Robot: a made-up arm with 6 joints.
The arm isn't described. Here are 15 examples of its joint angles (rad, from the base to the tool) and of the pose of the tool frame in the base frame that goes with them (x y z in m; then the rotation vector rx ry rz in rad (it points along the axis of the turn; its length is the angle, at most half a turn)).
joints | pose
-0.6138 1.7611 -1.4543 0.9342 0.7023 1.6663 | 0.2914 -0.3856 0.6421 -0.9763 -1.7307 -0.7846
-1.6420 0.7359 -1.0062 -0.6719 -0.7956 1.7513 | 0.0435 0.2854 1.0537 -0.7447 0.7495 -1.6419
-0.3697 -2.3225 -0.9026 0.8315 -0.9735 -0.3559 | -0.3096 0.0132 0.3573 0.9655 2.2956 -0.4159
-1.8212 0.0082 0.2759 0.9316 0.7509 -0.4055 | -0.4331 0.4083 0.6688 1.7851 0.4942 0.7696
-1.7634 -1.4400 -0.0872 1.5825 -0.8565 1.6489 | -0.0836 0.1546 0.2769 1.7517 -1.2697 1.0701
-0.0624 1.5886 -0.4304 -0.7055 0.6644 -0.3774 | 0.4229 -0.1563 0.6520 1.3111 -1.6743 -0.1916
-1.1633 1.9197 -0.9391 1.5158 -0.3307 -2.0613 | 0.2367 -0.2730 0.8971 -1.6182 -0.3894 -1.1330
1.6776 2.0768 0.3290 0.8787 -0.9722 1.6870 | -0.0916 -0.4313 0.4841 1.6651 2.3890 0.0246
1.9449 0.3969 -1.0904 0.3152 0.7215 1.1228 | -0.2762 0.1169 0.1191 0.3389 -0.1122 -0.5865
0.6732 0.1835 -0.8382 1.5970 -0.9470 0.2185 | 0.3189 0.1329 0.2707 -1.2801 1.8521 1.6209
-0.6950 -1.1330 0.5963 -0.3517 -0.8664 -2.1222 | -0.3399 0.2469 0.7070 1.2056 -2.3465 -0.4080
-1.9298 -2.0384 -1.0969 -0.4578 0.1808 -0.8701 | 0.2312 0.0725 0.4050 -1.4268 0.6819 1.1071
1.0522 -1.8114 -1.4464 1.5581 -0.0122 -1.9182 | -0.1434 0.4701 0.6119 -0.7814 -2.2426 1.4489
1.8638 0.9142 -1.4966 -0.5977 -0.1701 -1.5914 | -0.4376 -0.0774 0.3258 -0.6172 -1.3017 2.7130
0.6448 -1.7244 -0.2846 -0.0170 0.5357 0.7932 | -0.2999 0.2330 0.8283 3.0251 0.5246 0.2959
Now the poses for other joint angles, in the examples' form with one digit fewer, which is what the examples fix.
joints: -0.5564 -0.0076 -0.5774 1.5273 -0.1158 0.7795
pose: 0.269 0.430 0.761 2.144 -1.504 -0.822
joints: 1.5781 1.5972 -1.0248 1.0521 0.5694 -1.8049
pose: -0.338 -0.346 0.322 -0.250 1.565 1.850
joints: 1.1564 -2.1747 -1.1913 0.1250 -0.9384 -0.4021
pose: -0.299 0.291 0.741 -1.173 -1.995 -0.125
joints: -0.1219 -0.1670 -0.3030 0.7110 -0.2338 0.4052
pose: 0.197 0.444 0.707 2.858 -0.530 -0.674
